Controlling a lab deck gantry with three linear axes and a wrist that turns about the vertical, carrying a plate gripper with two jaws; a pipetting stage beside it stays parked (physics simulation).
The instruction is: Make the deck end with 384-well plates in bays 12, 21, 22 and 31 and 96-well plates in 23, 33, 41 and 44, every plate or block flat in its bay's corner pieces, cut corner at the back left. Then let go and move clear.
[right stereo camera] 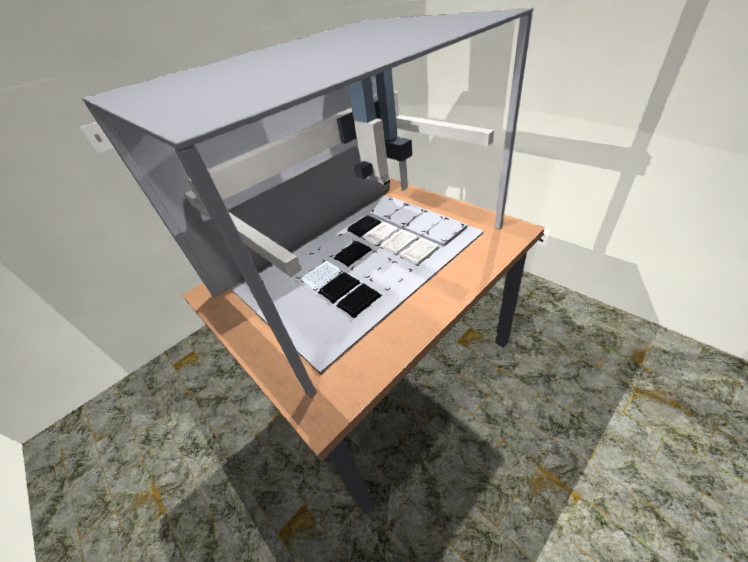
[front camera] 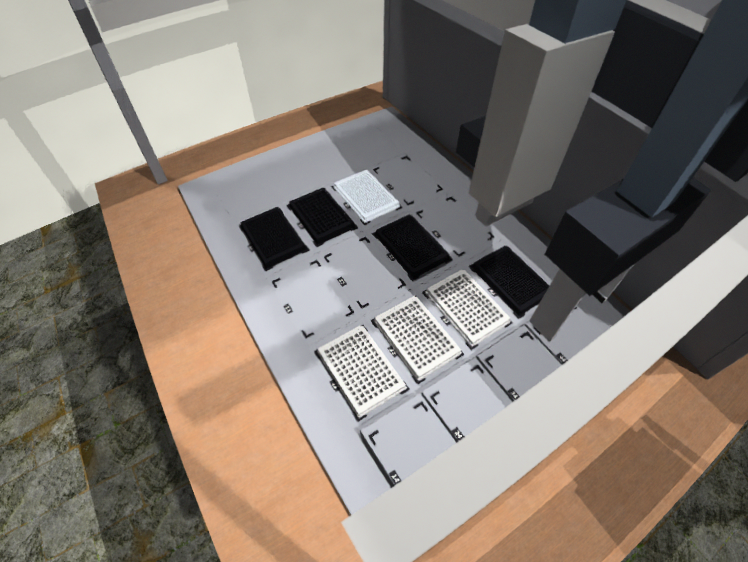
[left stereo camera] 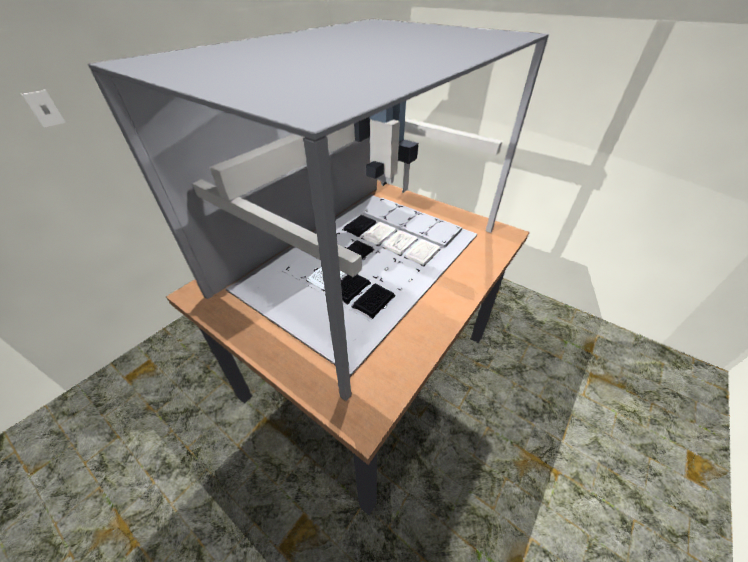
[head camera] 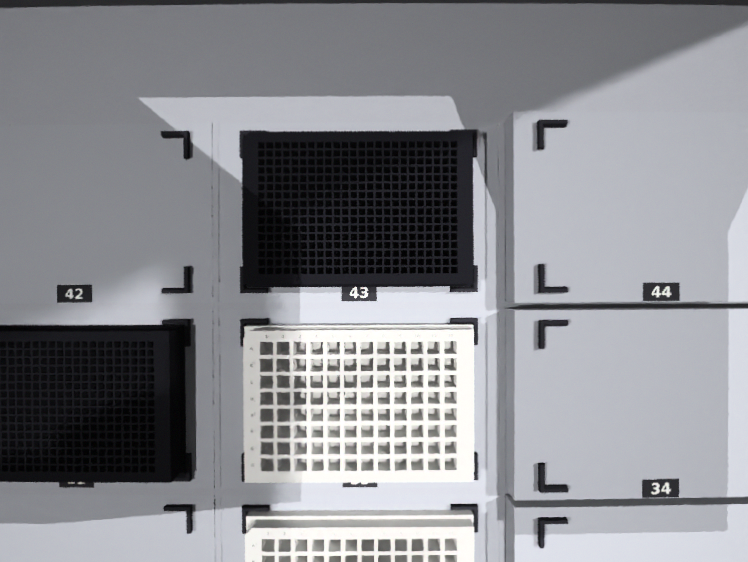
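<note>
My gripper is open and empty, high over the deck's right side in the front view. In that view, white 96-well plates sit in bays 13, 23 and 33. Black 384-well plates sit in 43 and 32. Black plates sit in 11 and 21, and a pale plate in 31. Bays 12, 22 and 44 hold no plate. Bay 41 shows no plate. The cut corners are too small to tell.
The parked pipetting stage hangs beside the gripper. Bay 34 is empty. A pale beam crosses the front view at lower right. Frame posts stand at the table's corners.
</note>
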